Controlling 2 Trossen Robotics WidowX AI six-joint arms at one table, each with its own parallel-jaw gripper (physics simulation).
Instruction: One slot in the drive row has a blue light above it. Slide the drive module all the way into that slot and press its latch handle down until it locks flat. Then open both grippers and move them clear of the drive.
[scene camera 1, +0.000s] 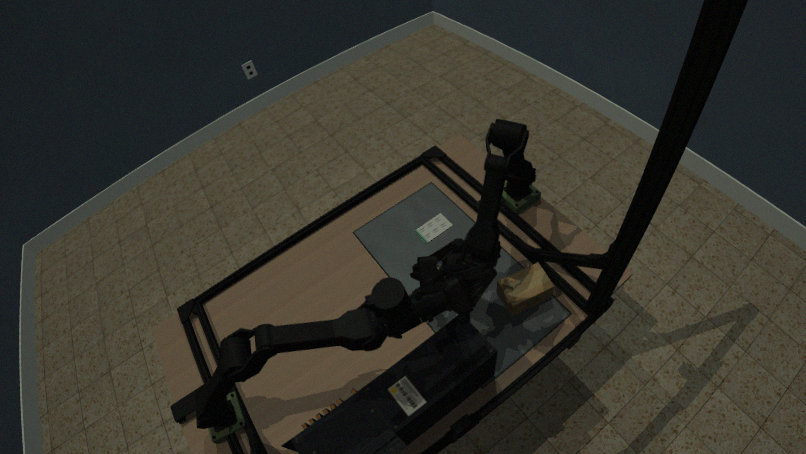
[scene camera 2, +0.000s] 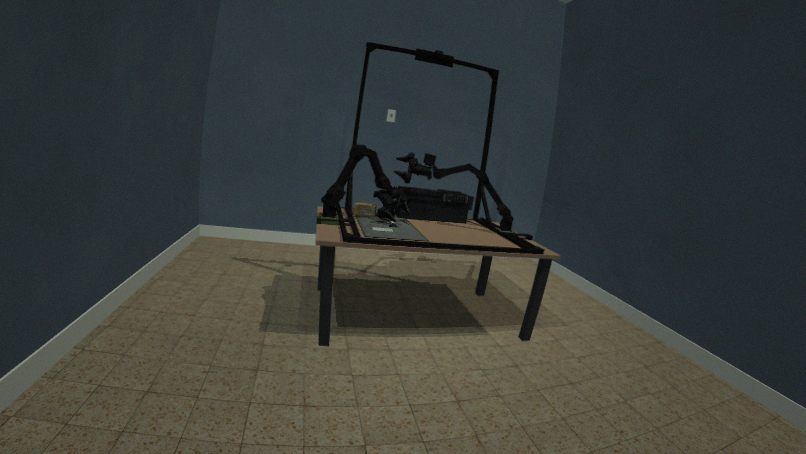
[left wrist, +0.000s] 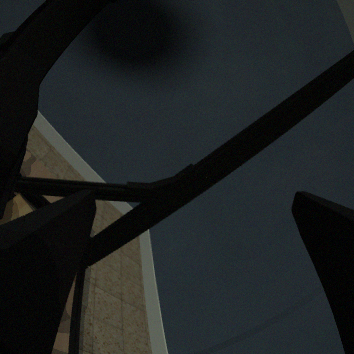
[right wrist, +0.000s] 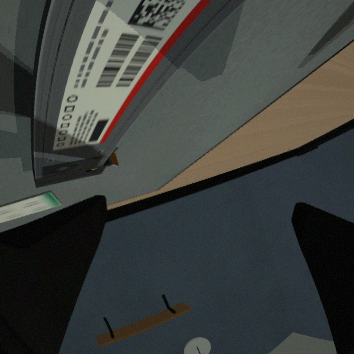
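Pixels of known places: left gripper, between the fingertips: (scene camera 1: 488, 269) (scene camera 2: 395, 164) (left wrist: 198, 201); right gripper, between the fingertips: (scene camera 2: 402, 217) (right wrist: 204, 209); left arm's base, origin of its link: (scene camera 1: 223, 416) (scene camera 2: 505, 229); right arm's base, origin of its link: (scene camera 1: 517, 190) (scene camera 2: 328, 215).
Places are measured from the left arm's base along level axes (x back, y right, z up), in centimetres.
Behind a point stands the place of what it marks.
Note:
The dark grey drive module (right wrist: 45, 100) {x -69.2, y -6.5, z -1.5 cm} lies on the grey mat (right wrist: 165, 130) {x -63.0, y -11.8, z -2.4 cm} (scene camera 1: 380, 231) {x -60.5, y -30.2, z -2.5 cm}, its label with a red stripe facing up and a small orange part at its near end. In scene camera 1 the arms hide it. The long black drive chassis (scene camera 1: 439, 360) {x -53.3, y 18.7, z 14.9 cm} (scene camera 2: 434, 210) {x -41.5, y 15.1, z 3.7 cm} has a row of orange tabs (scene camera 1: 320, 416) {x -26.7, y 16.7, z 14.3 cm} along one side. No blue light shows. My right gripper (right wrist: 204, 209) {x -63.5, y -10.3, z 2.1 cm} is open and empty, low over the mat near the module. My left gripper (left wrist: 198, 201) {x -68.9, y 12.8, z 28.0 cm} (scene camera 2: 398, 166) {x -68.9, y 12.8, z 28.0 cm} is open and empty, raised above the chassis's height.
A tan block (scene camera 1: 524, 290) {x -81.3, y 11.2, z 3.6 cm} (scene camera 2: 365, 209) {x -82.8, y 5.9, z 1.4 cm} sits on the mat near the chassis. A white card with a green edge (scene camera 1: 434, 227) {x -74.5, y -22.1, z -2.3 cm} (right wrist: 25, 209) {x -72.3, y -22.4, z -2.3 cm} lies on the mat. The two arms overlap closely in scene camera 1. A black frame (scene camera 1: 307, 228) {x -41.6, y -43.4, z -0.9 cm} (scene camera 2: 491, 118) {x -8.0, y 32.0, z 67.2 cm} borders and rises over the table.

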